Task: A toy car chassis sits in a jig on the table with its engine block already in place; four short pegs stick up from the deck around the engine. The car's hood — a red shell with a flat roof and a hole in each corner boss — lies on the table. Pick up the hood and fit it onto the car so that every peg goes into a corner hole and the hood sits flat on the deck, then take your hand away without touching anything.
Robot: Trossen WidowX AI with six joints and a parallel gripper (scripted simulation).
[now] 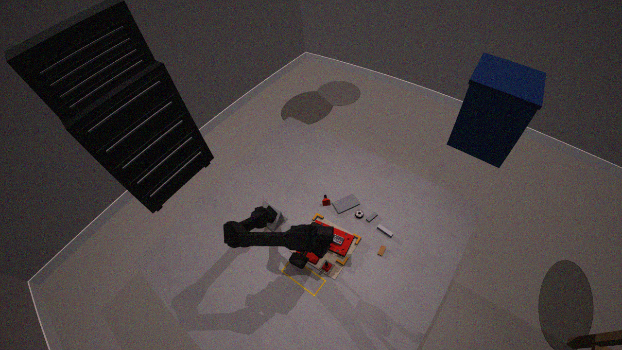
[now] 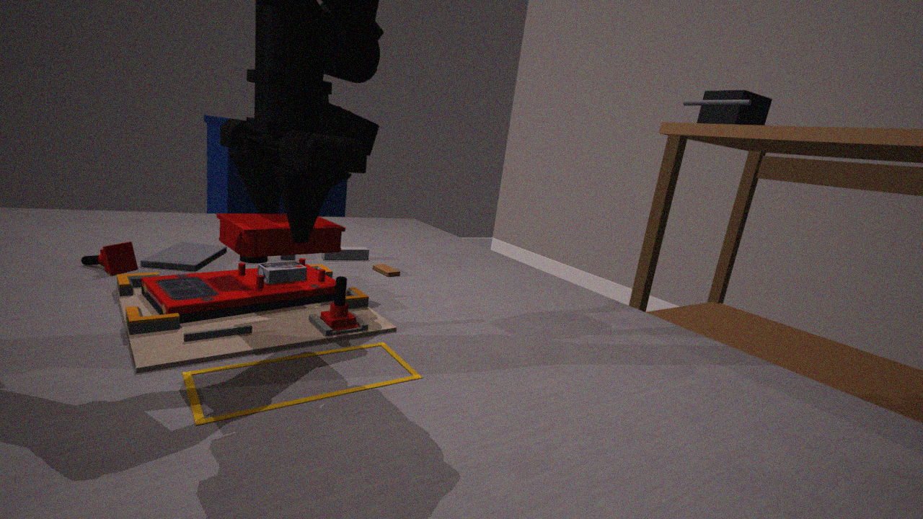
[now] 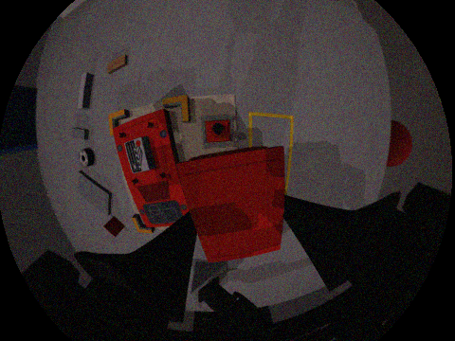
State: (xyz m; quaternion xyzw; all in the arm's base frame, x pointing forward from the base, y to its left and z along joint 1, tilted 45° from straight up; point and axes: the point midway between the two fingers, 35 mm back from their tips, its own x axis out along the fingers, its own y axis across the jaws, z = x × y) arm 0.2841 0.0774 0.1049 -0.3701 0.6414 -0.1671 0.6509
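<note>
The grey engine block is 15 cm to the left of my gripper tip, 9 cm below it and 2 cm ahead of it. The rest, counted from my gripper tip: small wooden block (24 cm to the left, 20 cm ahead, 11 cm below); then red hood (right at my gripper tip); then pale baseplate (11 cm to the left, 10 cm below, 1 cm behind).
</note>
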